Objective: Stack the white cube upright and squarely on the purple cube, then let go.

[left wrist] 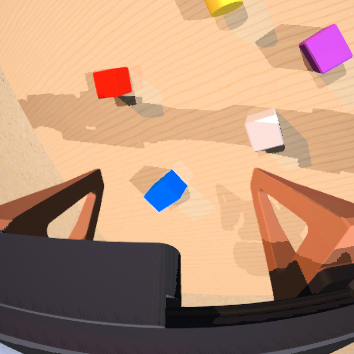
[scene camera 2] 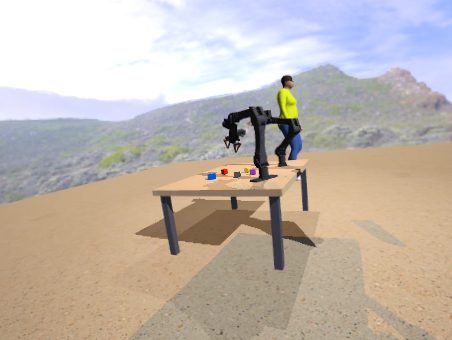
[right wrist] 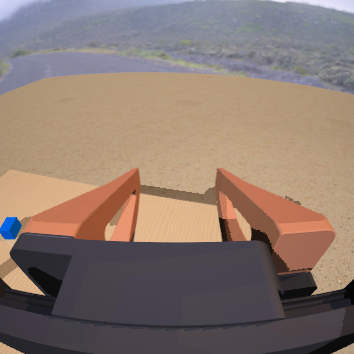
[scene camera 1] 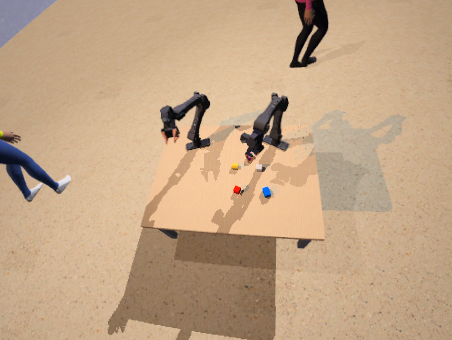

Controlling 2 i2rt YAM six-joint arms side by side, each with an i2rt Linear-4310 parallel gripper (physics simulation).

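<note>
The white cube (scene camera 1: 259,168) (left wrist: 264,131) rests on the table; in scene camera 2 the white cube (scene camera 2: 237,174) looks grey in shadow. The purple cube (scene camera 2: 253,171) (left wrist: 327,48) rests on the table apart from it, at the upper right in the left wrist view, and is mostly hidden behind the left gripper in scene camera 1. My left gripper (scene camera 1: 250,159) (scene camera 2: 232,149) (left wrist: 176,176) is open and empty, well above the table. My right gripper (scene camera 1: 170,142) (right wrist: 177,176) is partly open and empty, raised at the table's left side in scene camera 1, far from both cubes.
A yellow cylinder (scene camera 1: 235,166) (scene camera 2: 246,170) (left wrist: 225,6), a red cube (scene camera 1: 237,190) (scene camera 2: 224,171) (left wrist: 114,82) and a blue block (scene camera 1: 266,192) (scene camera 2: 211,176) (left wrist: 164,191) (right wrist: 10,228) lie around the white cube on the table (scene camera 1: 200,215) (scene camera 2: 215,193). People stand beyond the table.
</note>
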